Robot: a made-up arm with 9 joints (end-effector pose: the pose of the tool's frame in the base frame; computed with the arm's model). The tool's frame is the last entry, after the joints. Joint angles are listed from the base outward.
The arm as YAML. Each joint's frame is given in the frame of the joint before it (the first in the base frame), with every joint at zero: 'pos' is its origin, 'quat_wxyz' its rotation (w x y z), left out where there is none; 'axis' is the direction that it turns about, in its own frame. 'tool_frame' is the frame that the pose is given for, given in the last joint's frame.
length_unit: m
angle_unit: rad
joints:
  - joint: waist
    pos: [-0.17, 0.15, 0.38]
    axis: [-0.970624, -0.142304, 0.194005]
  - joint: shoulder
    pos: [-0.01, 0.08, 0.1]
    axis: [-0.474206, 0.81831, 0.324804]
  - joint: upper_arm
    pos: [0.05, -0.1, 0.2]
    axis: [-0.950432, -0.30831, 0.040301]
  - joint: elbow
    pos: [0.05, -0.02, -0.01]
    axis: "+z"
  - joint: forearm
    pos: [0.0, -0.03, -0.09]
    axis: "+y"
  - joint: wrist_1
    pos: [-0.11, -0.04, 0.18]
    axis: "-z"
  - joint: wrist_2
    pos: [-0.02, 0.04, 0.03]
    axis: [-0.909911, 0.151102, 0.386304]
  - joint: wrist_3
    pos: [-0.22, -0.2, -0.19]
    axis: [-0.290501, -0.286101, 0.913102]
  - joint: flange
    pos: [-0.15, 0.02, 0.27]
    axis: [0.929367, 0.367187, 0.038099]
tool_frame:
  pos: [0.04, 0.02, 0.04]
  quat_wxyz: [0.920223, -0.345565, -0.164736, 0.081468]
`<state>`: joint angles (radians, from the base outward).
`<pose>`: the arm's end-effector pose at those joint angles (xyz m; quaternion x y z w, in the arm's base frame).
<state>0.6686 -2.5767 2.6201 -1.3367 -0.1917 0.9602 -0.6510 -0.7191 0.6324</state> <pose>-0.0724 -0.1771 0.5218 -0.0181 0.5384 0.0832 0.8384</pose>
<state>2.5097 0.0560 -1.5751 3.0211 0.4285 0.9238 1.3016 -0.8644 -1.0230</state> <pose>-0.2175 0.6314 0.4403 0.3200 0.6872 -0.5758 0.3062</pose>
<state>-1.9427 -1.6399 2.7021 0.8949 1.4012 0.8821 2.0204 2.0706 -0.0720</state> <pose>-0.1772 0.0460 -0.3214 -0.9837 -0.0607 -0.1524 0.0732</pose>
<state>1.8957 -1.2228 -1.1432 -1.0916 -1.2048 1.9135 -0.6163 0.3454 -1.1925</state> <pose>-0.5001 0.6312 0.3938 -0.1394 0.0500 -0.8846 0.4422</pose>
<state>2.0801 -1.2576 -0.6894 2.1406 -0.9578 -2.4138 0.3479 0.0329 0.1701</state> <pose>-0.4016 0.5681 0.7231 -0.5700 0.1251 -0.0400 0.8111</pose>
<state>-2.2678 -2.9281 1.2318 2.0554 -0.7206 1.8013 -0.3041 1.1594 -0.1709</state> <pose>0.1697 0.3475 0.8585 -0.2949 0.4524 -0.7663 0.3480</pose>
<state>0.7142 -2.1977 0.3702 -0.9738 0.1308 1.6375 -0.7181 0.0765 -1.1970</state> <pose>-0.5567 0.1574 0.6357 0.4222 0.4579 -0.6149 0.4837</pose>
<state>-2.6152 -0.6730 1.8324 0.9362 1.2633 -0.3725 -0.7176 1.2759 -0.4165</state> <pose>-0.3402 -0.5297 0.1595 0.4499 -0.1794 0.2091 0.8495</pose>
